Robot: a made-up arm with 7 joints.
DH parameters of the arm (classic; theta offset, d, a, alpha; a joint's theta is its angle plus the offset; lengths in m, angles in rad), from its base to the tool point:
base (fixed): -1.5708 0.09 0 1.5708
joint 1: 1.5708 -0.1 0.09 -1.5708
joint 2: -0.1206 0 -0.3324 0
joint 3: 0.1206 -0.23 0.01 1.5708
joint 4: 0 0.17 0.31 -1.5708
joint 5: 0 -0.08 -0.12 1.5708
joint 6: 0 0.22 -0.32 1.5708
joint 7: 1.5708 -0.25 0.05 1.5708
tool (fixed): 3.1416 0.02 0 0
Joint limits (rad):
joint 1: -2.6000..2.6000
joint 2: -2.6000..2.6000
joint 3: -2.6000..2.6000
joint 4: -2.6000..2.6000
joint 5: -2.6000..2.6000
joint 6: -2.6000..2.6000
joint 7: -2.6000..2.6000
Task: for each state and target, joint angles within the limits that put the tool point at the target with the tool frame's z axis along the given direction. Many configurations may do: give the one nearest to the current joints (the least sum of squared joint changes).
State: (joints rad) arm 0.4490 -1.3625 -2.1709 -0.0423 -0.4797 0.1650 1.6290
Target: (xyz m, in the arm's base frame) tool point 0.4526 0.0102 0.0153 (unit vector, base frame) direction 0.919 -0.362 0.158
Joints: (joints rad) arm 0.4898 -0.5748 -1.9504 0.3589 -1.0060 -0.5368 1.1883
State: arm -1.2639 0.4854 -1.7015 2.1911 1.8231 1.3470 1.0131
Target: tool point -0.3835 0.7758 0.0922 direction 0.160 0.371 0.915
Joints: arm -0.9538 0.2505 -1.7140 1.7009 1.8167 1.6617 1.5617
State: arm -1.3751 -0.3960 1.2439 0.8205 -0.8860 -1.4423 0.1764
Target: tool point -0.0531 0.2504 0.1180 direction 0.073 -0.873 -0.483
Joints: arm -1.7597 -0.4441 0.9283 0.9905 -1.1218 -1.1211 -0.0338
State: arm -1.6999 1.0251 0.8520 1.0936 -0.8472 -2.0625 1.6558
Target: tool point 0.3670 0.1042 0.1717 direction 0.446 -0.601 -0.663
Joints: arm -1.8387 1.1759 1.7160 0.5438 -0.8592 -1.9997 1.4722
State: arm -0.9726 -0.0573 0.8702 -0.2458 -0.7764 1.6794 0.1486
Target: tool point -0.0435 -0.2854 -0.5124 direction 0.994 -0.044 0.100
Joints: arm -0.5503 -0.1240 1.0328 -0.6800 -1.1685 1.9667 -0.9371
